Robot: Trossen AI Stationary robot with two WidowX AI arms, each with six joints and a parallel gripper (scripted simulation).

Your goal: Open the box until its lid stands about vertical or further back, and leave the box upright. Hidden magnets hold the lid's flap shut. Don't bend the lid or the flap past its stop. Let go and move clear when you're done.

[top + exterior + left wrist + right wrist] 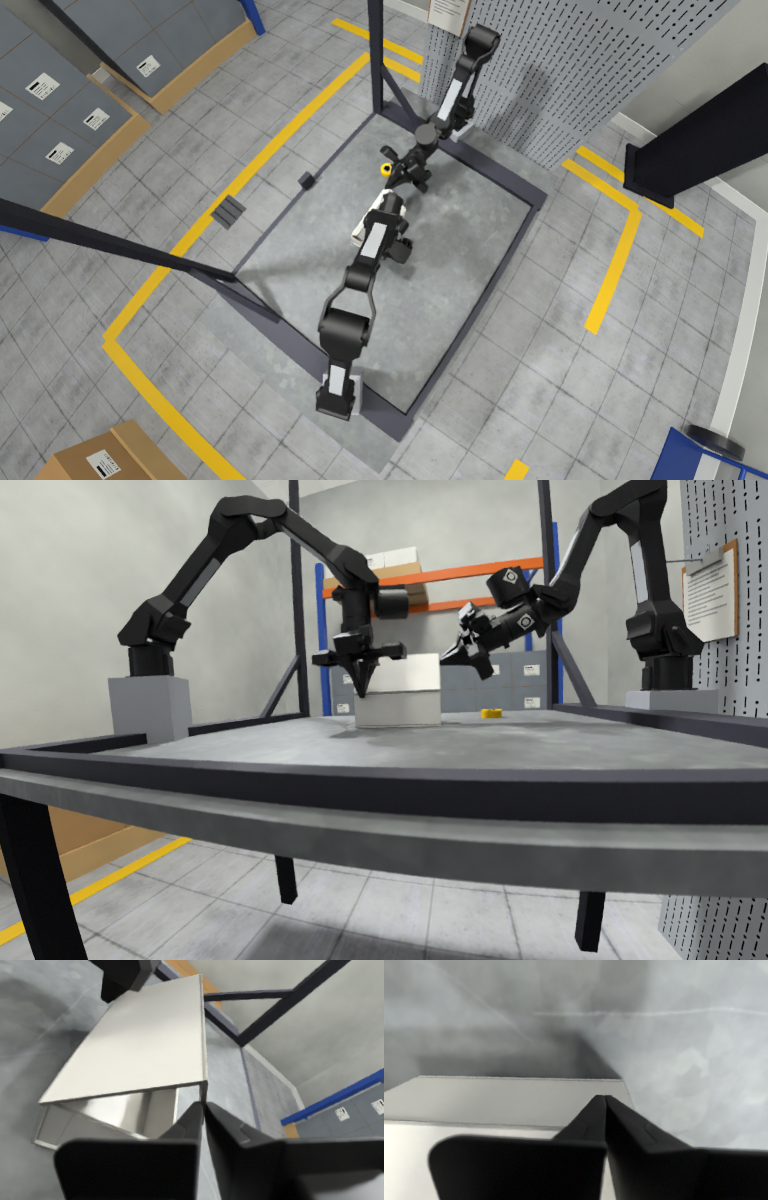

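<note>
My left hand is 12 cm to the left of the white box and 6 cm above it. The rest, counted from my left hand: small yellow ring: 7 cm behind, 11 cm to the left, 14 cm below.
Right now my right hand is 8 cm to the right of the white box, 5 cm past it and 1 cm above it. Round my right hand: small yellow ring 30 cm to the left, 12 cm behind, 9 cm below.
</note>
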